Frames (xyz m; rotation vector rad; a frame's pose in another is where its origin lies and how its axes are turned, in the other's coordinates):
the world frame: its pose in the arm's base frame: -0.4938 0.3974 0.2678 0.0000 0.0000 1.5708
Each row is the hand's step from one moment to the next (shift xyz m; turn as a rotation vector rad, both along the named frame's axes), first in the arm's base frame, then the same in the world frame.
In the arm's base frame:
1: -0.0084 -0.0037 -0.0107 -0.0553 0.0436 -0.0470
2: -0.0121 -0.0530 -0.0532 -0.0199 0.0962 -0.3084
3: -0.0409 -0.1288 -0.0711 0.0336 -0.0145 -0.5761
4: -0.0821 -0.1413 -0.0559 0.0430 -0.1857 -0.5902
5: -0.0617 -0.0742 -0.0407 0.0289 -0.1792 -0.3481
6: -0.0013 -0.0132 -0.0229 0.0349 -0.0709 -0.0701
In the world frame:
1: -0.0037 0.0084 -0.0107 0.0436 0.0553 -0.0470
2: -0.0530 0.0121 -0.0532 0.0962 0.0199 -0.3084
3: -0.1288 0.0409 -0.0711 -0.0145 -0.0336 -0.5761
4: -0.1413 0.0821 -0.0559 -0.1857 -0.0430 -0.5902
5: -0.0742 0.0617 -0.0407 -0.1792 -0.0289 -0.3481
6: -0.0132 0.0013 -0.0229 -0.0709 -0.0349 -0.0701

